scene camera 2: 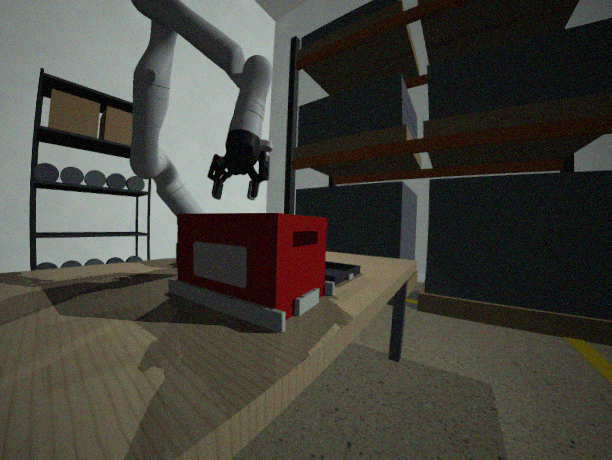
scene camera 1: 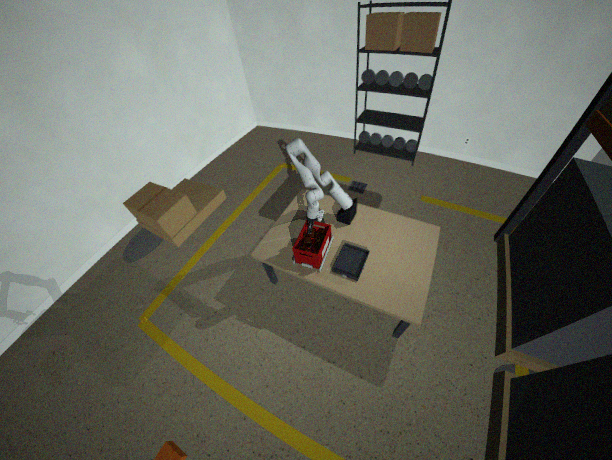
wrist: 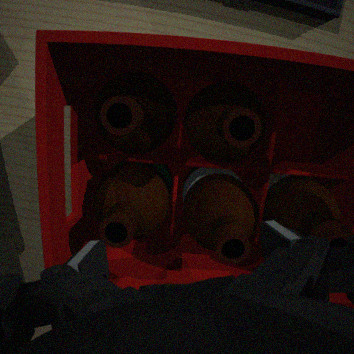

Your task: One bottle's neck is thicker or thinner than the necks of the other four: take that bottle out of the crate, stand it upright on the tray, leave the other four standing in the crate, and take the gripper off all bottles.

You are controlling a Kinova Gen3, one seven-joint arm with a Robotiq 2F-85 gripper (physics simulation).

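Pixels of known places: gripper, fingertip midpoint: (scene camera 2: 232, 198) (scene camera 1: 310, 228) (wrist: 183, 247); arm's base at its link origin: (scene camera 1: 348, 206).
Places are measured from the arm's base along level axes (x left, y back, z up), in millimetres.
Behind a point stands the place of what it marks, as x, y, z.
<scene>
The red crate (scene camera 1: 305, 258) {-99, -546, -41} (scene camera 2: 300, 270) {-112, -548, -57} (wrist: 42, 150) {-105, -277, 42} stands on the table. In the wrist view five brown bottles stand in it: two in the upper row, left (wrist: 135, 117) {-74, -332, 29} and right (wrist: 210, 125) {-71, -386, -7}, and three in the lower row, left (wrist: 147, 205) {-149, -348, -9}, middle (wrist: 220, 207) {-138, -410, -8} and right (wrist: 302, 202) {-121, -484, -13}. The upper left mouth looks slightly wider; dim light leaves the neck comparison unsure. The lower right neck is mostly hidden. My gripper (scene camera 1: 310, 232) {-135, -376, 77} (scene camera 2: 235, 195) {-135, -376, 77} (wrist: 183, 247) {-135, -376, 77} is open and empty, above the crate. The dark tray (scene camera 1: 351, 261) {179, -391, -128} (scene camera 2: 342, 273) {130, -518, -109} (wrist: 312, 7) {82, -485, -108} lies beside the crate.
The crate's inner dividers (wrist: 176, 200) {-180, -379, -126} separate the bottles. Pale strips (scene camera 2: 230, 306) {-206, -471, -117} run along the crate's base on the wooden table (scene camera 1: 395, 250) {442, -172, -134} (scene camera 2: 75, 360) {-407, -454, -133}. A shelf rack (scene camera 1: 395, 51) stands behind the arm, and cardboard boxes (scene camera 1: 160, 210) lie on the floor at the left.
</scene>
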